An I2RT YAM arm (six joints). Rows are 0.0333 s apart.
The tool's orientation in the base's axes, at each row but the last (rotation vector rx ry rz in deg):
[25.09 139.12 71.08]
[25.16 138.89 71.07]
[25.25 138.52 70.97]
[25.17 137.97 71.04]
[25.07 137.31 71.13]
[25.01 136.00 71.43]
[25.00 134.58 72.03]
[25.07 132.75 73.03]
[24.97 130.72 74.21]
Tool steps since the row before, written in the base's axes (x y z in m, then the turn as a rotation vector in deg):
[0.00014 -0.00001 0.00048 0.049 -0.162 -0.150]
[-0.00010 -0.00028 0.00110 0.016 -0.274 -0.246]
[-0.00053 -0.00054 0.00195 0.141 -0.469 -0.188]
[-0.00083 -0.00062 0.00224 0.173 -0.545 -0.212]
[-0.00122 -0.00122 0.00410 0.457 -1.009 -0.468]
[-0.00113 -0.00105 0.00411 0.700 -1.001 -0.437]
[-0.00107 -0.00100 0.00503 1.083 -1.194 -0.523]
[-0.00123 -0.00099 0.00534 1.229 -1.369 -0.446]
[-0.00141 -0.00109 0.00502 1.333 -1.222 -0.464]
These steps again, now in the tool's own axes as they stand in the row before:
[-0.00022 0.00040 -0.00020 -0.085 -0.209 -0.010]
[-0.00024 0.00074 -0.00083 -0.087 -0.354 -0.053]
[-0.00015 0.00125 -0.00167 -0.294 -0.403 -0.161]
[0.00000 0.00142 -0.00202 -0.351 -0.463 -0.186]
[-0.00034 0.00260 -0.00359 -0.753 -0.907 -0.239]
[-0.00041 0.00276 -0.00339 -0.965 -0.857 -0.128]
[-0.00070 0.00362 -0.00372 -1.363 -1.007 -0.023]
[-0.00070 0.00396 -0.00385 -1.588 -1.024 -0.105]
[-0.00060 0.00373 -0.00375 -1.599 -0.962 0.064]

